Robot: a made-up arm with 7 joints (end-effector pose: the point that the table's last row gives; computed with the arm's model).
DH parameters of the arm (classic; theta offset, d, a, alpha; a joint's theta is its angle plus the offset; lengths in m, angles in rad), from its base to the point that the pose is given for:
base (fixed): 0 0 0 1.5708
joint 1: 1.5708 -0.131 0 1.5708
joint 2: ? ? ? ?
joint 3: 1.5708 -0.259 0 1.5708
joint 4: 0 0 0 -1.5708
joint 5: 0 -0.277 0 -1.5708
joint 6: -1.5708 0 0 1.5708
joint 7: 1.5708 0 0 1.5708
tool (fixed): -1.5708 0 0 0
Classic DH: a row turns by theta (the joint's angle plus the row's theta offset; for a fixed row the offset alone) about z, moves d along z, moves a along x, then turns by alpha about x.
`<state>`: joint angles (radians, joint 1 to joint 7).
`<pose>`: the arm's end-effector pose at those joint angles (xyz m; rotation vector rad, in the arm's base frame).
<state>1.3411 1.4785 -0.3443 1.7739 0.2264 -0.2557 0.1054</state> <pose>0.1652 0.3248 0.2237 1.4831 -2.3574 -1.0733</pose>
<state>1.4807 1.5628 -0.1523 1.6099 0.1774 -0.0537 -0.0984</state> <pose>0.0684 0.3788 0.2685 1.9485 -2.3810 -0.2209</pose>
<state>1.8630 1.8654 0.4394 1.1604 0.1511 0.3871 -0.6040</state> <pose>-0.2680 0.4532 0.1594 -1.4520 1.3477 -1.8687</pose>
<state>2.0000 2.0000 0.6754 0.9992 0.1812 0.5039 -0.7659</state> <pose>-0.3508 0.4422 0.0394 -0.8952 0.9410 -2.2210</pose>
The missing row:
joint 2: 1.5708 0 0 1.5708
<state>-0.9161 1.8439 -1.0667 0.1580 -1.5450 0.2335 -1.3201</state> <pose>0.0976 0.6541 0.0484 0.4817 -0.3412 2.6547</pose>
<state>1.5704 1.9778 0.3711 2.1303 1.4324 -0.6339 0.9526</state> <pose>-0.1224 0.2001 0.2188 -0.9778 1.4706 1.8859</pose>
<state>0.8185 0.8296 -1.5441 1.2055 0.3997 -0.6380 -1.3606</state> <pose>0.3205 0.2204 -0.2905 0.6359 -2.0374 -0.0706</pose>
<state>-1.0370 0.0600 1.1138 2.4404 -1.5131 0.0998 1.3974</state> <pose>0.0077 0.2939 -0.0870 0.7532 0.6097 -0.8363</pose>
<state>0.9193 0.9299 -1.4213 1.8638 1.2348 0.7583 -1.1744</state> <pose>0.2762 0.1177 -0.1609 0.6897 -0.8700 -0.4710</pose>
